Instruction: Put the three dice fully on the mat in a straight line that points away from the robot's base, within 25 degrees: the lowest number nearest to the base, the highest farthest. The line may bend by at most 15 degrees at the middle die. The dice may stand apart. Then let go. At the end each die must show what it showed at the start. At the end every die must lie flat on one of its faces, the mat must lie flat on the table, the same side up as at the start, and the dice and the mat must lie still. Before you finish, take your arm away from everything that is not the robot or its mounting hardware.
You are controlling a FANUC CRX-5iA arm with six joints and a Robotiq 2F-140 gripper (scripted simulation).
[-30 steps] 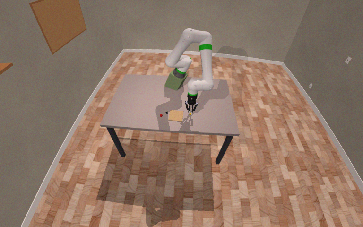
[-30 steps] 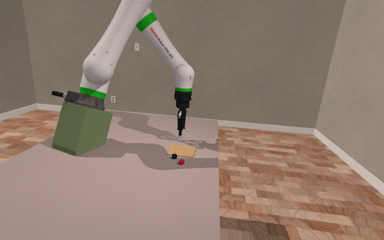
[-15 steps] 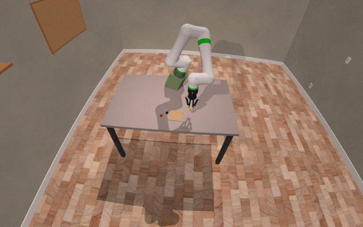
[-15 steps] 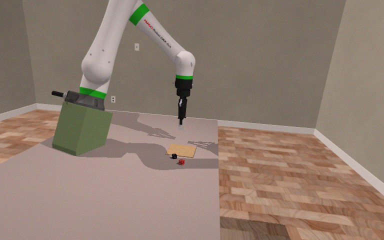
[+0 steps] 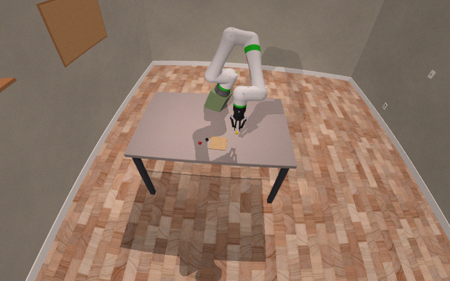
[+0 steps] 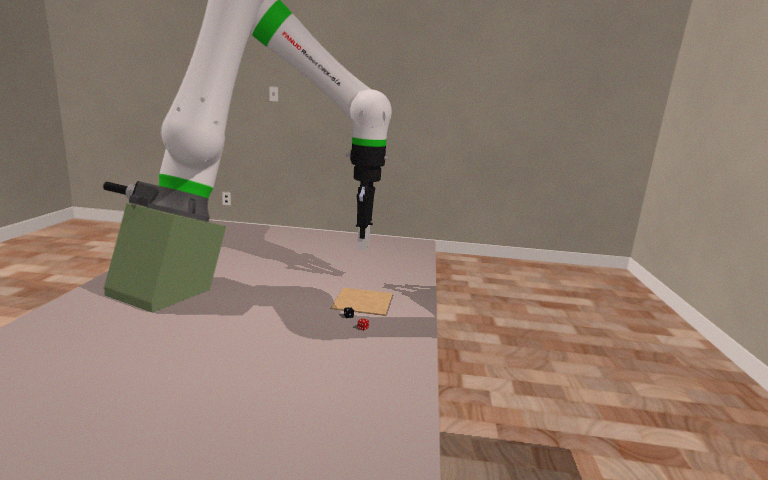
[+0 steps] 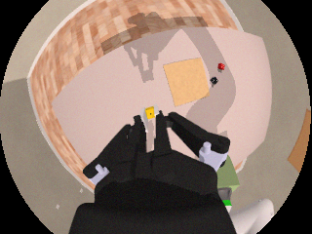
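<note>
Right now my hand is 14 cm to the left of the tan mat, 13 cm above it and 2 cm short of it. From my hand the other things lie so: yellow die (2 cm below); then red die (30 cm to the right, 12 cm below, 4 cm ahead); then black die (24 cm to the right, 12 cm below).
</note>
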